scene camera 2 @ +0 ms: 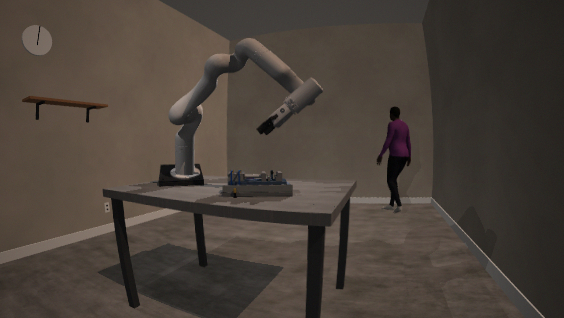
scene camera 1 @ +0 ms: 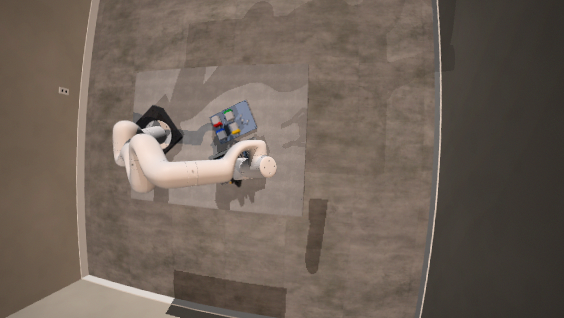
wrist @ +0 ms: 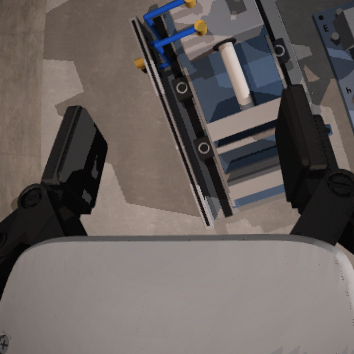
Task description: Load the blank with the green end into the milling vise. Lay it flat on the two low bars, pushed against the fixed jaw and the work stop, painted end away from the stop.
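The blank with the green end (scene camera 1: pixel 228 115) lies on the blue tray (scene camera 1: pixel 248 112) (wrist: pixel 334 60) among blanks with red, blue and yellow ends. The milling vise (scene camera 2: pixel 257 190) (wrist: pixel 247 120) stands beside the tray; the arm covers most of it in the scene camera 1 view. In the wrist view its screw and pale cross pieces show, but I cannot clearly tell the low bars from the jaws. No blank shows in that visible stretch. My gripper (scene camera 2: pixel 265 128) (wrist: pixel 182 116) is open and empty, high above the vise, tilted. The green end does not show in the wrist view.
Blue handles with yellow knobs (wrist: pixel 177 37) stick up at one end of the vise. The arm's black base (scene camera 2: pixel 181 175) stands on the table (scene camera 1: pixel 280 195) (scene camera 2: pixel 215 202), on the other side from the gripper. A person in purple (scene camera 2: pixel 397 137) stands beyond the table.
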